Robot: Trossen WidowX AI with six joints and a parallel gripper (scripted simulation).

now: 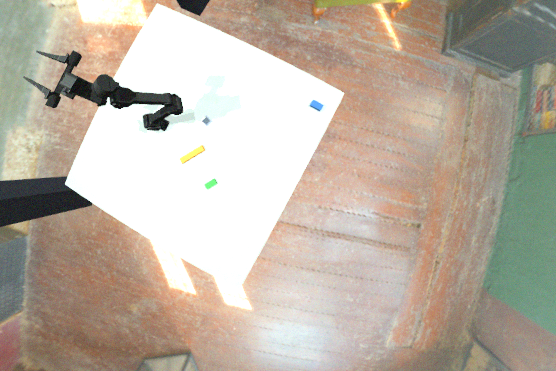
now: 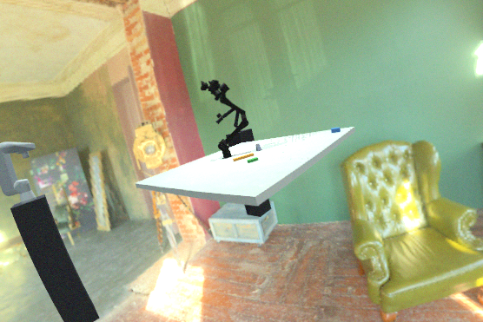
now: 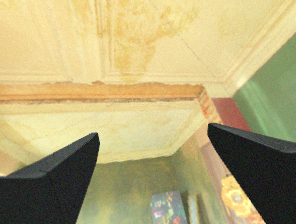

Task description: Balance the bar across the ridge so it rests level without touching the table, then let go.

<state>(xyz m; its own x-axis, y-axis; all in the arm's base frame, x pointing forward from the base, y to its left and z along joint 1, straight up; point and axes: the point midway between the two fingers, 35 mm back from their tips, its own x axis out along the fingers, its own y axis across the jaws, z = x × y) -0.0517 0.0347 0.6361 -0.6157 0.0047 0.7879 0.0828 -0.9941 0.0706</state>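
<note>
My gripper tip is 320 mm short of the orange bar, 100 mm to the left of it and 660 mm above it. From my gripper tip the other things lie so: green block (500 mm ahead, 200 mm to the right, 660 mm below); then blue block (810 mm ahead, 470 mm to the left, 650 mm below).
</note>
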